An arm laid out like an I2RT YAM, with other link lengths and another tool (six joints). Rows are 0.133 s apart.
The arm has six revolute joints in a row. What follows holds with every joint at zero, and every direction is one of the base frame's. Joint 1 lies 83.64 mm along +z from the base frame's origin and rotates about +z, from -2.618 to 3.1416 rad. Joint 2 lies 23.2 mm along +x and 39.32 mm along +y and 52.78 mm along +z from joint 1 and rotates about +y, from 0 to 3.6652 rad. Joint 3 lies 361.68 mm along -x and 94.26 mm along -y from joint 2 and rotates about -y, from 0 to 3.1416 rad. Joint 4 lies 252.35 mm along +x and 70.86 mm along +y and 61.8 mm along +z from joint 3 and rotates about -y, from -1.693 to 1.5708 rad. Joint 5 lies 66.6 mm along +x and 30.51 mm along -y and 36.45 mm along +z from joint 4 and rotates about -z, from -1.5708 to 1.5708 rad. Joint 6 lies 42.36 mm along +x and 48.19 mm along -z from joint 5 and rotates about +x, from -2.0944 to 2.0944 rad. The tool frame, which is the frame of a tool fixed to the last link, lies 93 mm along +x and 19 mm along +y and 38 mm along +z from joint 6; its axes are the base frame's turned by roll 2.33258, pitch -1.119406 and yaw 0.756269 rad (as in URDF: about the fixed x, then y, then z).
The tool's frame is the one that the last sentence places.
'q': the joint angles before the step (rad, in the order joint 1, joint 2, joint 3, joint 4, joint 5, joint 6). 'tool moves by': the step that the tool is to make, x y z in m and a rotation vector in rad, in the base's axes. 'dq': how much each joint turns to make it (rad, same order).
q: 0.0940, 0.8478, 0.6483, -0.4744, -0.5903, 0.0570
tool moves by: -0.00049, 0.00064, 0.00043, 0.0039, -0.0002, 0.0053
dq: 0.0000, 0.0000, 0.0000, 0.0004, -0.0066, -0.0004
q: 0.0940, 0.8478, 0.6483, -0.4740, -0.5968, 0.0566
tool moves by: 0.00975, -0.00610, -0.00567, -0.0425, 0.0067, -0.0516
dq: 0.0000, 0.0199, 0.0000, 0.0092, 0.0664, 0.0000
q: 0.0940, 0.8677, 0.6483, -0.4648, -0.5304, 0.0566
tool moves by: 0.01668, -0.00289, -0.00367, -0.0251, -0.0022, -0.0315
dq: 0.0000, 0.0492, 0.0000, 0.0493, 0.0404, 0.0005
